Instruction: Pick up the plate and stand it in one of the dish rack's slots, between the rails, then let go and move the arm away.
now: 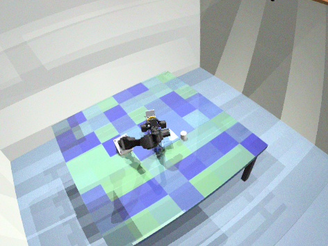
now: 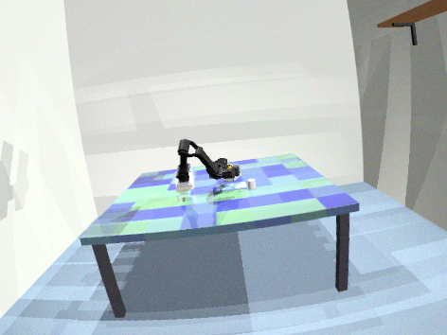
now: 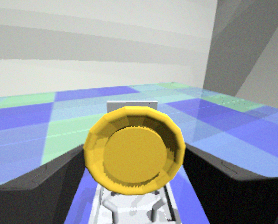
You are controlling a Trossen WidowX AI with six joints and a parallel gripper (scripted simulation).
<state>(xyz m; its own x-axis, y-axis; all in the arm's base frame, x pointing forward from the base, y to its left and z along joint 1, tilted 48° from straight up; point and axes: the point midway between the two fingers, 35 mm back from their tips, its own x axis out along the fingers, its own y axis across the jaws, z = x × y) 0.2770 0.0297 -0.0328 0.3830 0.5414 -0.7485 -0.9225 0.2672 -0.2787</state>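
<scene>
Now: the dish rack 5 cm below my gripper tip, 3 cm to the left of it and 1 cm ahead of it. Round my gripper tip: small blue object 18 cm to the right, 10 cm behind, 7 cm below; small white cup 24 cm to the right, 12 cm ahead, 5 cm below; yellow plate 1 cm to the right.
</scene>
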